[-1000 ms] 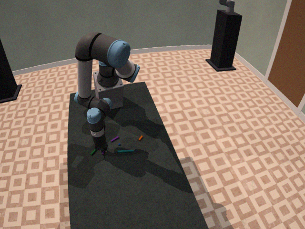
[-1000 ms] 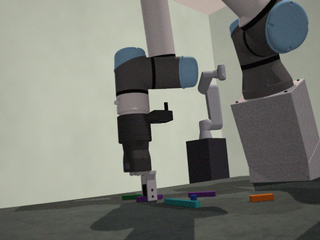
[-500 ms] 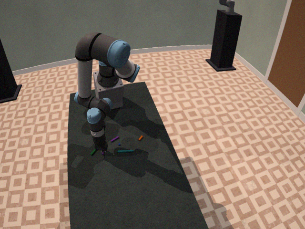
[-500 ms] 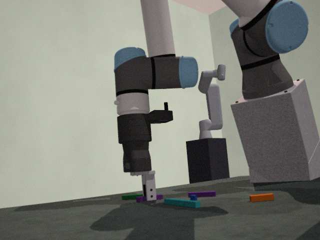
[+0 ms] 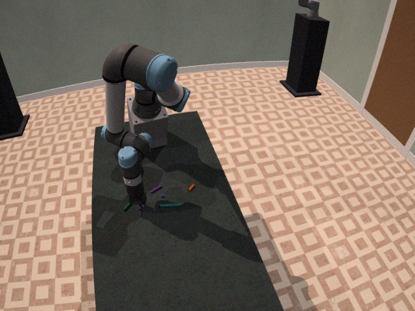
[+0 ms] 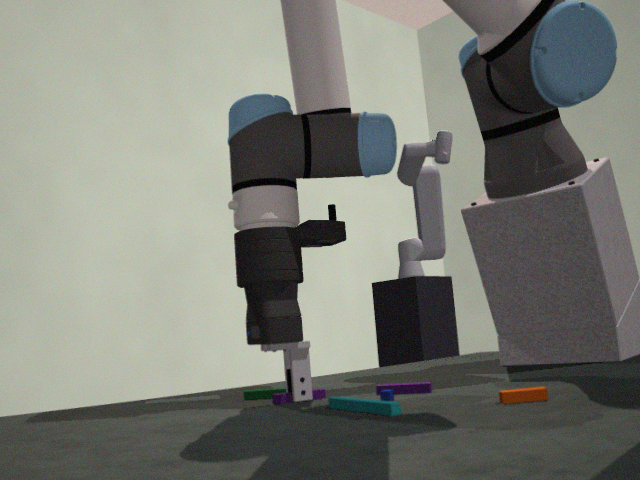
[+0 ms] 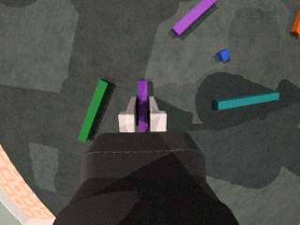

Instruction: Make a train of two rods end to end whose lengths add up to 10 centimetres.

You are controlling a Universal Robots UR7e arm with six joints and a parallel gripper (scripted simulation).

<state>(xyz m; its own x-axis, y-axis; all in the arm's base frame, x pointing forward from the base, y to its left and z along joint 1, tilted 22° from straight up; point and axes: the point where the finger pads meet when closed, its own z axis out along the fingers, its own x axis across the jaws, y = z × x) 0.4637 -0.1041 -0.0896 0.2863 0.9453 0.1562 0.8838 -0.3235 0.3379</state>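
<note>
My hand is 10 mm above the purple rod. The rest, counted from my hand: turquoise rod (40 mm ahead, 130 mm to the left, 10 mm below); small blue rod (30 mm behind, 110 mm to the left, 10 mm below); green rod (10 mm behind, 60 mm to the right, 10 mm below).
</note>
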